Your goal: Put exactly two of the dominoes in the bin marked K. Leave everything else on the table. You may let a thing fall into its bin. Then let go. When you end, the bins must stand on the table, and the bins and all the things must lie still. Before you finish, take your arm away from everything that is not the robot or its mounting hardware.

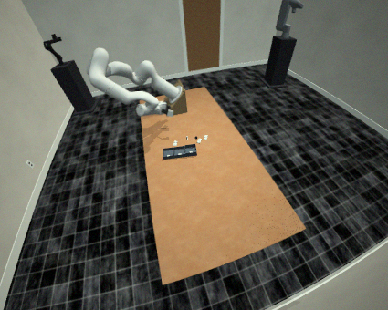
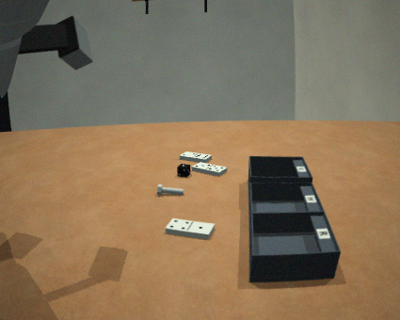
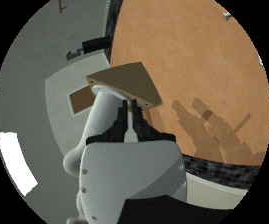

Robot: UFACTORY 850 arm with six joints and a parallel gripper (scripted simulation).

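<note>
The bin row is 36 cm ahead of my hand, 5 cm to the left of it and 17 cm below it. The rest, counted from my hand: black die 22 cm ahead, 20 cm to the left, 18 cm below; then grey bolt 21 cm ahead, 12 cm to the left, 18 cm below; then white domino 25 cm ahead, 2 cm to the left, 18 cm below.
</note>
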